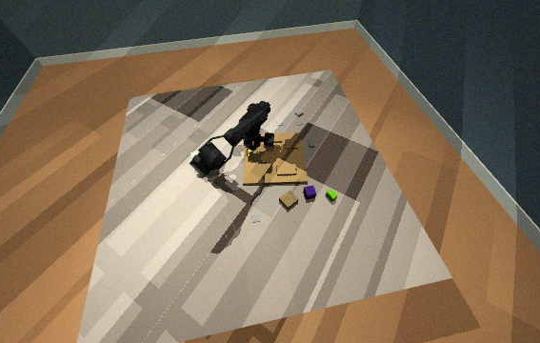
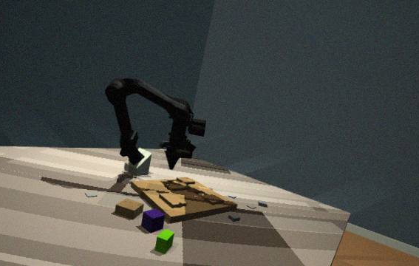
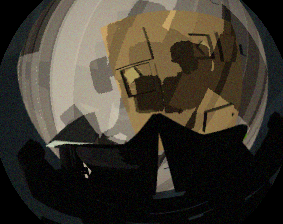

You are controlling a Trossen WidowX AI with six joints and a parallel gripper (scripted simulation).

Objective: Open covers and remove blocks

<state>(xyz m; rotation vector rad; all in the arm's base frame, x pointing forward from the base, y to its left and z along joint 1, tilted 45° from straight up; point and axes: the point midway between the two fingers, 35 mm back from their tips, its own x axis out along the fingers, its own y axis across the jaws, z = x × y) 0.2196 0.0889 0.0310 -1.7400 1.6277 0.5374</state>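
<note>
Right now my gripper tip is 100 mm short of the tan puzzle board, 10 mm to the right of it and 60 mm above it. From my gripper tip the other things lie so: purple block 240 mm ahead, 200 mm to the right, 60 mm below; brown block 140 mm ahead, 230 mm to the right, 70 mm below; green block 330 mm ahead, 220 mm to the right, 70 mm below.
</note>
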